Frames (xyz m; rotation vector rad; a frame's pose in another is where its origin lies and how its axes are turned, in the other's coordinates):
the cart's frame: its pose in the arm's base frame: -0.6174 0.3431 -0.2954 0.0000 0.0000 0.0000
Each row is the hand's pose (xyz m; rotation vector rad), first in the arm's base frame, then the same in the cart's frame.
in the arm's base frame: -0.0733 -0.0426 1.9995 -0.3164 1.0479 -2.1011
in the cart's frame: 0.5441 -0.3857 2.2949 -0.3164 1.0479 -2.1011
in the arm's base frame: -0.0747 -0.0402 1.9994 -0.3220 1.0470 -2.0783
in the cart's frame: 0.5427 -0.3833 2.2948 -0.3220 1.0470 -2.0783
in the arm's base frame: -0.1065 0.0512 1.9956 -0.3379 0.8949 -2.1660
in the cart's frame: 0.5109 -0.2919 2.2910 -0.3379 0.8949 -2.1660
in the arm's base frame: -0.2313 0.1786 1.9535 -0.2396 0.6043 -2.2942
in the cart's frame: 0.3861 -0.1645 2.2489 -0.2396 0.6043 -2.2942
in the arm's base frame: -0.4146 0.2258 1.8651 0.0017 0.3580 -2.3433
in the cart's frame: 0.2028 -0.1173 2.1605 0.0017 0.3580 -2.3433
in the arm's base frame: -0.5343 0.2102 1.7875 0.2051 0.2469 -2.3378
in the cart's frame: 0.0831 -0.1329 2.0829 0.2051 0.2469 -2.3378
